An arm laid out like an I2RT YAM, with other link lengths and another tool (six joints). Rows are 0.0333 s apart.
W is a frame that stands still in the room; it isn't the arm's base.
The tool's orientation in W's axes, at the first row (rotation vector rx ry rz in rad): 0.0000 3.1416 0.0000
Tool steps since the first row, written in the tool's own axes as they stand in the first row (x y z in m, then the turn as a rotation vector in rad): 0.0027 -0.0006 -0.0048 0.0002 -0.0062 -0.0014; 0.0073 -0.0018 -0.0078 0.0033 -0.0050 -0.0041; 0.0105 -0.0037 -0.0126 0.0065 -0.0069 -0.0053; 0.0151 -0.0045 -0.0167 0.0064 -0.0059 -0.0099; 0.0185 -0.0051 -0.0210 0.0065 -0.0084 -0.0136; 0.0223 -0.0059 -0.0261 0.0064 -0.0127 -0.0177; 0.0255 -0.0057 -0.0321 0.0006 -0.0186 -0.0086
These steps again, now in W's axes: -0.0027 -0.0006 0.0048 -0.0002 -0.0062 0.0014; -0.0073 -0.0018 0.0078 -0.0033 -0.0050 0.0041; -0.0105 -0.0037 0.0126 -0.0065 -0.0069 0.0053; -0.0151 -0.0045 0.0167 -0.0064 -0.0059 0.0099; -0.0185 -0.0051 0.0210 -0.0065 -0.0084 0.0136; -0.0223 -0.0059 0.0261 -0.0064 -0.0127 0.0177; -0.0255 -0.0057 0.0321 -0.0006 -0.0186 0.0086
